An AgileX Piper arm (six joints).
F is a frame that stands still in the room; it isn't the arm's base.
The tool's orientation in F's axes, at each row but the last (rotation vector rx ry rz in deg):
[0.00 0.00 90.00]
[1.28 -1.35 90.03]
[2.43 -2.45 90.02]
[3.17 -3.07 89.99]
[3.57 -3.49 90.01]
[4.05 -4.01 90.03]
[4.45 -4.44 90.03]
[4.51 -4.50 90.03]
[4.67 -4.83 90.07]
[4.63 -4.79 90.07]
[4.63 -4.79 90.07]
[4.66 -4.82 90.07]
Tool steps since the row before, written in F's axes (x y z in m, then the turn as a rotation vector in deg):
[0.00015 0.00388 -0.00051 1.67 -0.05 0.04]
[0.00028 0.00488 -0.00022 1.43 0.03 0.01]
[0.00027 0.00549 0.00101 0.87 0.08 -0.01]
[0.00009 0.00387 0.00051 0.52 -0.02 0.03]
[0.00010 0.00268 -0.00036 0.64 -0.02 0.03]
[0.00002 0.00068 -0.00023 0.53 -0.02 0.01]
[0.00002 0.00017 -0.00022 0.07 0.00 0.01]
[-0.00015 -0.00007 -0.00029 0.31 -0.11 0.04]
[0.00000 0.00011 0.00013 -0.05 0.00 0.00]
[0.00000 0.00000 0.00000 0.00 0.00 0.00]
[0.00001 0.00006 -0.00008 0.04 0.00 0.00]
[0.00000 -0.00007 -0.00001 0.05 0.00 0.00]
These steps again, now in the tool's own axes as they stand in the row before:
[0.00388 -0.00015 -0.00051 -0.05 -1.67 0.04]
[0.00487 -0.00028 -0.00036 0.03 -1.43 0.01]
[0.00554 -0.00027 0.00071 0.08 -0.87 -0.01]
[0.00390 -0.00009 0.00024 -0.02 -0.52 0.03]
[0.00264 -0.00010 -0.00057 -0.02 -0.64 0.03]
[0.00066 -0.00002 -0.00029 -0.02 -0.53 0.01]
[0.00015 -0.00002 -0.00024 0.00 -0.07 0.01]
[-0.00010 0.00015 -0.00028 -0.11 -0.31 0.05]
[0.00012 0.00000 0.00012 0.00 0.05 0.00]
[0.00000 0.00000 0.00000 0.00 0.00 0.00]
[0.00005 -0.00001 -0.00009 0.00 -0.04 0.00]
[-0.00007 0.00000 0.00000 0.00 -0.05 0.00]

